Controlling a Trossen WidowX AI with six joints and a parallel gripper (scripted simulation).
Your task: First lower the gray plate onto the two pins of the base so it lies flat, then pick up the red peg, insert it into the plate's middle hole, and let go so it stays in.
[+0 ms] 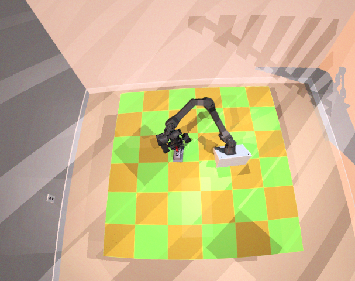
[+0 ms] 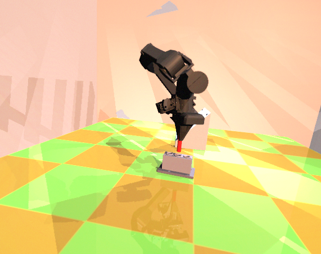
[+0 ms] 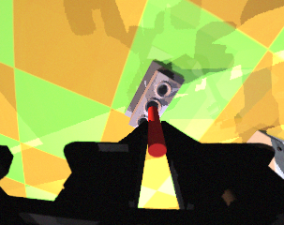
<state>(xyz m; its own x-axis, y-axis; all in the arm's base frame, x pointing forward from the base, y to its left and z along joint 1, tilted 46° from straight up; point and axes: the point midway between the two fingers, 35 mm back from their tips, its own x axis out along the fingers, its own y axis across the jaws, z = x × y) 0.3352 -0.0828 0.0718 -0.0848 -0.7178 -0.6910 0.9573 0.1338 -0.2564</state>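
The red peg is right at my gripper tip. Also, from my gripper tip: base (10 cm below); gray plate (7 cm below).
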